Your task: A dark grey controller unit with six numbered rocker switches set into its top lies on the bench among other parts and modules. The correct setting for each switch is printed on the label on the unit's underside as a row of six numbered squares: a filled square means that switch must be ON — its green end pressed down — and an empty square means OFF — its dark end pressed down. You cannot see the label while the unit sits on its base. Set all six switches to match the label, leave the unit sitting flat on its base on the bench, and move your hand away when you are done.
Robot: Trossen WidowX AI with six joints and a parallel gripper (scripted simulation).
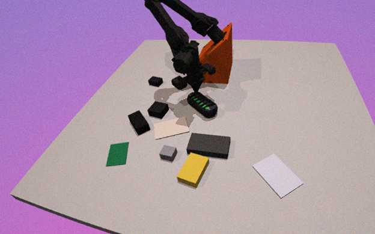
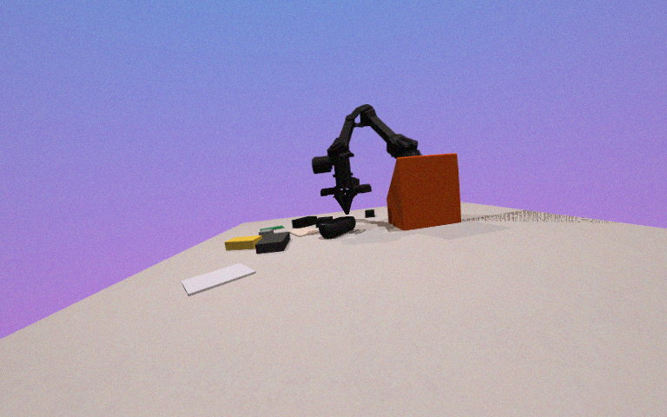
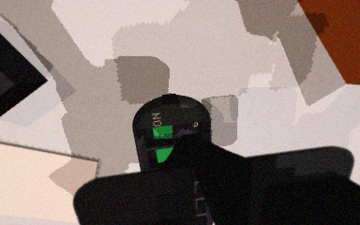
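Now: the beige card 180 mm ahead of my gripper tip, 60 mm below it and 40 mm to the right of it. Round my gripper tip: grey cube: 310 mm ahead, 40 mm below, 20 mm to the left; yellow block: 340 mm ahead, 130 mm to the left, 40 mm below; dark grey box: 230 mm ahead, 140 mm to the left, 40 mm below.
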